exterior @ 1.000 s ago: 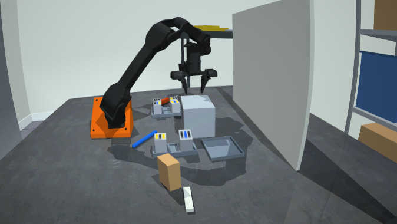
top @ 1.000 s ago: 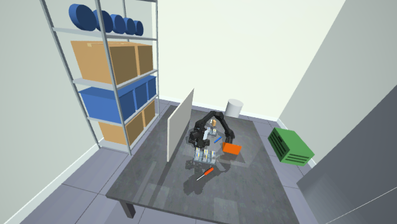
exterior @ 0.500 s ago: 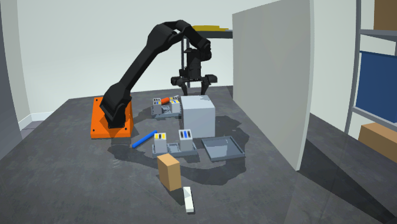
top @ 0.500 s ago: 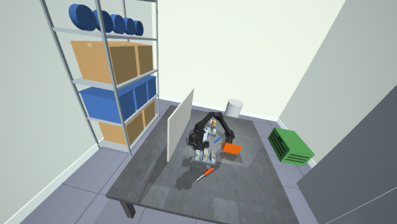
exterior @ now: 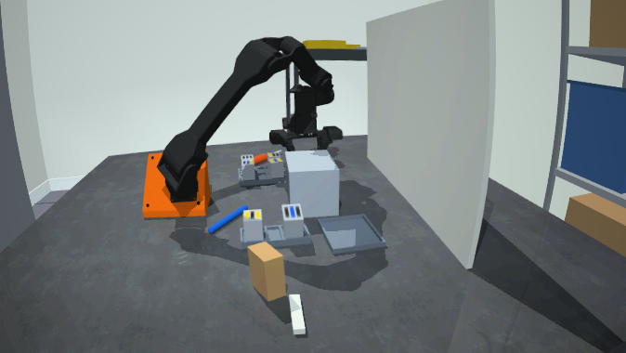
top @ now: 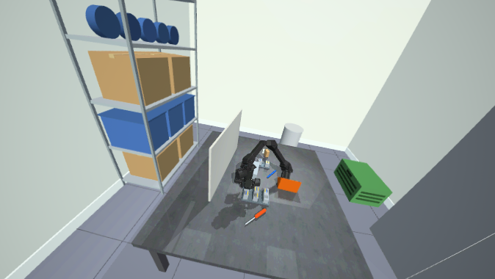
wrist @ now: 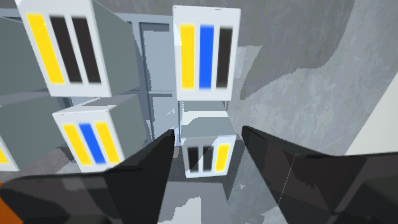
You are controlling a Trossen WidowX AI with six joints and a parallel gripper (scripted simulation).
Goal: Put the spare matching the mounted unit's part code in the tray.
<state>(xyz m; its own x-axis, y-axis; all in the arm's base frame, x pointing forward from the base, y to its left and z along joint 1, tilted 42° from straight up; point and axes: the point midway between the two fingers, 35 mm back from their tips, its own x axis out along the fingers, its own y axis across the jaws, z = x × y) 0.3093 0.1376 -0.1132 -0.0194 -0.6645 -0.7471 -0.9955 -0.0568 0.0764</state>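
The grey spare lies 20 mm above my gripper tip. Round my gripper tip: grey mounted unit 170 mm to the right, 20 mm behind, 20 mm above; blue pen 250 mm to the right, 200 mm behind, 30 mm below; rack 80 mm behind, 30 mm to the left, 20 mm below.
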